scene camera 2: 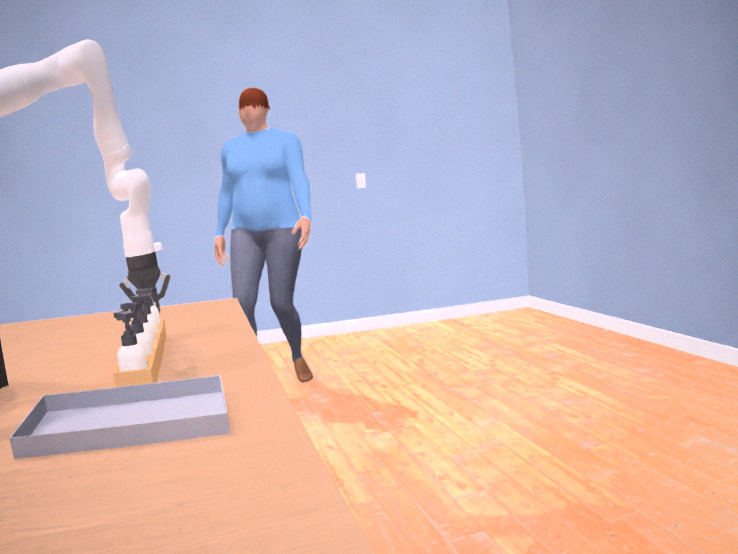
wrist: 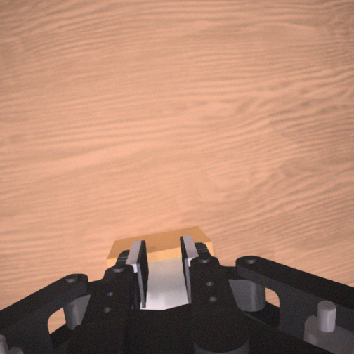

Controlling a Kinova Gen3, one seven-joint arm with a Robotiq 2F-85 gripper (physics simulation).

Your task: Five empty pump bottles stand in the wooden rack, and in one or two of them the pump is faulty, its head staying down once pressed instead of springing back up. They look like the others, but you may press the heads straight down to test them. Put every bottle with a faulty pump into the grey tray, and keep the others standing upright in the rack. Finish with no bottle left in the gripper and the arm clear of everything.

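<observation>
The wooden rack stands on the table. White bottles with black pumps are lined up in it. The nearest bottle stands upright, its black head raised. The bottles behind overlap, and their head heights cannot be told apart. My gripper points down at the far end of the row, its fingers drawn close together on the end bottle, whose white body shows between the pads. Its pump is hidden under the palm. The grey tray, with no bottle in it, lies in front of the rack.
The wooden table's right edge runs past the tray and rack. A person in a blue top stands on the floor beyond the table. Part of a black object shows at the left edge of the scene view.
</observation>
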